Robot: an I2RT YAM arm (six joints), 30 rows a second.
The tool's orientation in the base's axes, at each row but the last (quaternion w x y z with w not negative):
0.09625 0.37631 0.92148 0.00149
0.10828 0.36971 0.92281 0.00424
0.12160 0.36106 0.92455 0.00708
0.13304 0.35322 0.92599 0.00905
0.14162 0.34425 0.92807 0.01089
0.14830 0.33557 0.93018 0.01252
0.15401 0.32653 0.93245 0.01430
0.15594 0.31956 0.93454 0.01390
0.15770 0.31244 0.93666 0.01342
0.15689 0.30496 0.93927 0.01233
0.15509 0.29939 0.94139 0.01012
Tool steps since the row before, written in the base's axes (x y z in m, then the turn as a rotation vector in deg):
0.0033 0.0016 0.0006 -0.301 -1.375 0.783
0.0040 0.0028 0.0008 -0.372 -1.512 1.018
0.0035 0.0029 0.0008 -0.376 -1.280 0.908
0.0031 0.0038 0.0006 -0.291 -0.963 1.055
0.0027 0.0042 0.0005 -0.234 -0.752 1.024
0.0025 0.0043 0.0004 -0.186 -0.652 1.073
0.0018 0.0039 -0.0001 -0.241 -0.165 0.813
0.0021 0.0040 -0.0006 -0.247 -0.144 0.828
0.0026 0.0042 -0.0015 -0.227 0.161 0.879
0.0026 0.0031 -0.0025 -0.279 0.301 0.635
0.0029 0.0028 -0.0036 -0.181 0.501 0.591
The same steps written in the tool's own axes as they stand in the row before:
-0.0013 0.0035 -0.0001 -0.882 -1.135 -0.726
-0.0011 0.0048 -0.0002 -0.972 -1.263 -0.960
-0.0007 0.0046 -0.0002 -0.789 -1.105 -0.872
0.0001 0.0049 -0.0001 -0.677 -0.795 -1.017
0.0006 0.0050 -0.0001 -0.575 -0.602 -0.988
0.0008 0.0049 0.0000 -0.561 -0.489 -1.029
0.0011 0.0041 0.0003 -0.149 -0.172 -0.833
0.0010 0.0044 0.0009 -0.136 -0.157 -0.851
0.0009 0.0047 0.0019 0.014 0.106 -0.916
0.0005 0.0037 0.0029 0.205 0.162 -0.710
0.0004 0.0035 0.0041 0.255 0.376 -0.653

